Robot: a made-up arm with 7 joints.
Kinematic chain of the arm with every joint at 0, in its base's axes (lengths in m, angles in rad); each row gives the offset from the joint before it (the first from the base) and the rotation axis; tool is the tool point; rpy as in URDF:
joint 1: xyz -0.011 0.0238 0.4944 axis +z
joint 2: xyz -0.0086 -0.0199 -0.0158 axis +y
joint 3: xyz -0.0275 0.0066 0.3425 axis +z
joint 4: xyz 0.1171 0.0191 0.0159 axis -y
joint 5: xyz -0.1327 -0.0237 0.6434 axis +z
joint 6: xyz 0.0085 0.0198 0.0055 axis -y
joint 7: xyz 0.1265 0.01 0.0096 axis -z
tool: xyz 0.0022 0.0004 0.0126 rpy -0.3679 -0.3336 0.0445
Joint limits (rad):
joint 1: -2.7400..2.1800
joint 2: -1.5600..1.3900
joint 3: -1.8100..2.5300
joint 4: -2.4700..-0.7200
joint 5: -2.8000..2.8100
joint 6: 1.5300..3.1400
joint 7: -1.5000..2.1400
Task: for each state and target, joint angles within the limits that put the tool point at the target. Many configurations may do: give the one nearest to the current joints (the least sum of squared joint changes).
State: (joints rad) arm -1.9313 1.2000 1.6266 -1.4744 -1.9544 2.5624 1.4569
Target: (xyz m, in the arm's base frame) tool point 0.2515 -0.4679 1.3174
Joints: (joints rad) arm -2.1410 1.0520 2.2879 -1.2287 -1.8704 2.6172 1.4562
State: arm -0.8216 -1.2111 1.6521 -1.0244 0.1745 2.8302 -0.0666
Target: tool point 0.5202 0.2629 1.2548
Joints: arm -1.2226 -0.6227 0.9366 -1.5169 0.3017 3.0075 -0.0644
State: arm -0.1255 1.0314 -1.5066 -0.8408 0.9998 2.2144 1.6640
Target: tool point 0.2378 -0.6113 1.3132
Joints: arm -0.1509 0.6939 -1.8007 -1.0697 1.1516 2.7144 1.6694
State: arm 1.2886 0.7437 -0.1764 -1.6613 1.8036 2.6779 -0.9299
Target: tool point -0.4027 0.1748 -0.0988
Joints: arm 1.8298 1.1918 0.6563 -2.2455 1.9069 2.6171 -0.9300
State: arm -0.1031 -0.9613 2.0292 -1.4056 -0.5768 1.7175 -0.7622
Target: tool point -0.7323 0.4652 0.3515
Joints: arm 0.4411 -0.4042 2.0735 -2.1349 -0.6517 1.7083 -0.7716
